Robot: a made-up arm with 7 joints.
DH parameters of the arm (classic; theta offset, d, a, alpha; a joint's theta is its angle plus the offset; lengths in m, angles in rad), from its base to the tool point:
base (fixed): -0.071 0 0 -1.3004
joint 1: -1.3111 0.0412 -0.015 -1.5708
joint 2: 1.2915 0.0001 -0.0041 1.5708
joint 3: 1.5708 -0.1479 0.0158 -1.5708
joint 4: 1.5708 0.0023 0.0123 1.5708
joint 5: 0 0.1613 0 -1.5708
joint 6: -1.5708 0 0.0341 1.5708
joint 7: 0 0 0 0
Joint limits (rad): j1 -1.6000..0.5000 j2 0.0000..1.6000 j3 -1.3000..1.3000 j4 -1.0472..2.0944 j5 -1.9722..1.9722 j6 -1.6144..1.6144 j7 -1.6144..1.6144
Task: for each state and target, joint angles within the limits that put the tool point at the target. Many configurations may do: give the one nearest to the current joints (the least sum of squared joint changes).
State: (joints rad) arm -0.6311 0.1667 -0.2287 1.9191 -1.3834 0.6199 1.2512
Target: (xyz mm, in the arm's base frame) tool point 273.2 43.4 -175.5
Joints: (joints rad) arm -1.5013 0.1895 -0.2117 2.0627 -1.3830 0.8710 1.2512
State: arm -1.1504 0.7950 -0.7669 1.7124 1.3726 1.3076 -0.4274
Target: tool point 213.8 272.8 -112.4
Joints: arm -1.0248 0.8495 -0.7480 1.6330 1.3654 1.0799 -0.4274
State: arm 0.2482 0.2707 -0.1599 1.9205 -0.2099 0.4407 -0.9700
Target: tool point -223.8 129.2 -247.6
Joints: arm 0.3977 0.2617 -0.1615 1.6421 -0.2085 0.3007 -0.9700
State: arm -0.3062 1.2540 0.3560 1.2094 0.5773 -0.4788 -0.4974
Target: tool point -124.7 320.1 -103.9
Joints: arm 0.1465 1.2044 0.3043 2.0944 0.6974 -0.8307 -0.4974
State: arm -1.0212 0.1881 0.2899 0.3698 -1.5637 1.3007 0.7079
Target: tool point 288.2 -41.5 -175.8
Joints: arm -1.0979 0.0000 -0.0699 1.1799 -1.4277 0.6288 0.7079
